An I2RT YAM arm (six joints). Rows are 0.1 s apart.
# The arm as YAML. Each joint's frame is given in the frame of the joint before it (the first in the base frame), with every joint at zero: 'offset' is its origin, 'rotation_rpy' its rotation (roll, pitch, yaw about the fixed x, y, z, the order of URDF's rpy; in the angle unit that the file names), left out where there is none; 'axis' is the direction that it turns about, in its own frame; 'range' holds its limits. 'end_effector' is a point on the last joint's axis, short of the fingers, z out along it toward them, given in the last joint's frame.
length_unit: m
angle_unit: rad
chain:
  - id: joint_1
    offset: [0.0, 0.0, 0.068]
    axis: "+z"
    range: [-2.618, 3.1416]
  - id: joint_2
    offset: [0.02, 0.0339, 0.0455]
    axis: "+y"
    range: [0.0, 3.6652]
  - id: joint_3
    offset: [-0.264, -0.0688, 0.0]
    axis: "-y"
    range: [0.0, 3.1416]
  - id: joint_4
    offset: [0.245, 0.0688, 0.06]
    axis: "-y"
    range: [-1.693, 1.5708]
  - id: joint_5
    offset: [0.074, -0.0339, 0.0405]
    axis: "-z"
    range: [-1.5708, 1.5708]
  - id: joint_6
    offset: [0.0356, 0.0, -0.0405]
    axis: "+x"
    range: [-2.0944, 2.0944]
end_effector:
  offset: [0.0, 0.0, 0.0]
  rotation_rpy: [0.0, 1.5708, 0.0]
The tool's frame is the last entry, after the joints.
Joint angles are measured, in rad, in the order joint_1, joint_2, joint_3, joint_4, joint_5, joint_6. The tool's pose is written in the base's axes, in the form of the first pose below.
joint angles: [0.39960 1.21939 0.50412 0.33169 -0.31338 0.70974]
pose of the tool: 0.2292 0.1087 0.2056 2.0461 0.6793 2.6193
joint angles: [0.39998 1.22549 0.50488 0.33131 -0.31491 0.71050]
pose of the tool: 0.2298 0.1091 0.2044 2.0512 0.6747 2.6240
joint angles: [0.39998 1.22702 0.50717 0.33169 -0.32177 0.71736]
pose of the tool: 0.2301 0.1095 0.2049 2.0455 0.6672 2.6244
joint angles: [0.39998 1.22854 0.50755 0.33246 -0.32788 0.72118]
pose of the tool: 0.2301 0.1097 0.2047 2.0427 0.6618 2.6269
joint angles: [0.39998 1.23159 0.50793 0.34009 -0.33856 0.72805]
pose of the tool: 0.2305 0.1103 0.2049 2.0323 0.6555 2.6280
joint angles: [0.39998 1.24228 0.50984 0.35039 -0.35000 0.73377]
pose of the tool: 0.2318 0.1112 0.2041 2.0255 0.6479 2.6325
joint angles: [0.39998 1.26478 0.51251 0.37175 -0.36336 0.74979]
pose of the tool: 0.2345 0.1129 0.2018 2.0150 0.6305 2.6330
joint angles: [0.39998 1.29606 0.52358 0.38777 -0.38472 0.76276]
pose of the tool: 0.2388 0.1155 0.1994 2.0091 0.6099 2.6449
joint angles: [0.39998 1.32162 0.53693 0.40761 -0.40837 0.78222]
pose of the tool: 0.2430 0.1181 0.1994 1.9897 0.5901 2.6492
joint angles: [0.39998 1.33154 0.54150 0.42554 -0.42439 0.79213]
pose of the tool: 0.2448 0.1194 0.2002 1.9709 0.5844 2.6505
